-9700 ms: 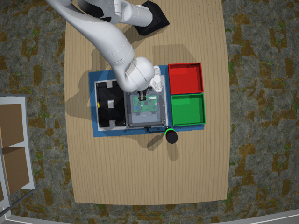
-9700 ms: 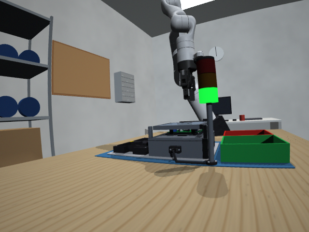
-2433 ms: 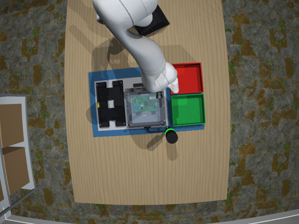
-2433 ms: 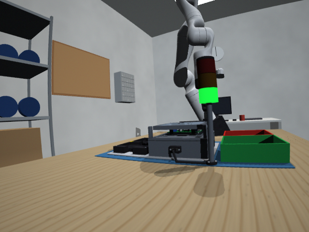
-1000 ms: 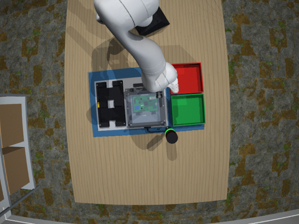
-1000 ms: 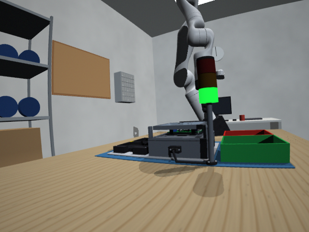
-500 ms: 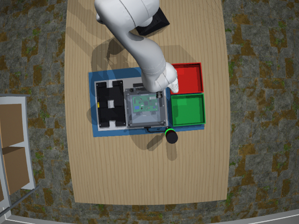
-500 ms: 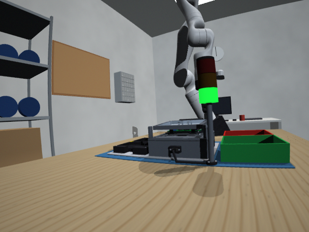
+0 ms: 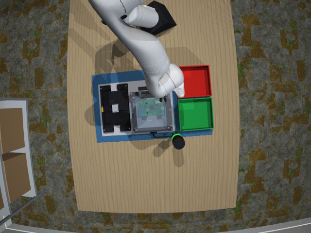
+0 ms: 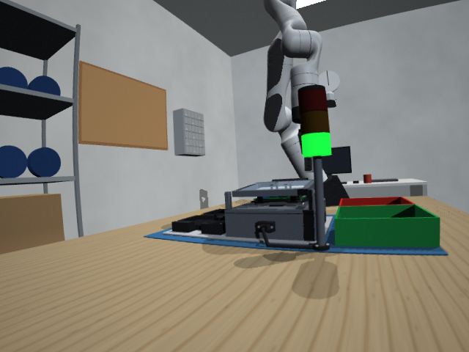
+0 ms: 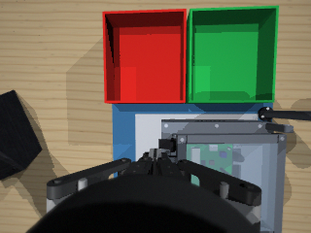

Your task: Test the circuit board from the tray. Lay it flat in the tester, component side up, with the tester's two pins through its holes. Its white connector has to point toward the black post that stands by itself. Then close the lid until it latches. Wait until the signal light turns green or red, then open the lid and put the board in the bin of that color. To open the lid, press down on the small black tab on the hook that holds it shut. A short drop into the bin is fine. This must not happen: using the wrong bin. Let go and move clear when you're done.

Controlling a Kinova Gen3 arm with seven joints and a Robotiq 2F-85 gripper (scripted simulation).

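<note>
Now: hand 50 mm above the black hook, 20 mm short of it and 10 mm to the right of it. Also, from my hand: green circuit board: 80 mm ahead, 70 mm below, 50 mm to the right; then clear lid: 90 mm ahead, 50 mm to the right, 50 mm below; then red bin: 150 mm to the left, 130 mm below, 30 mm behind.
</note>
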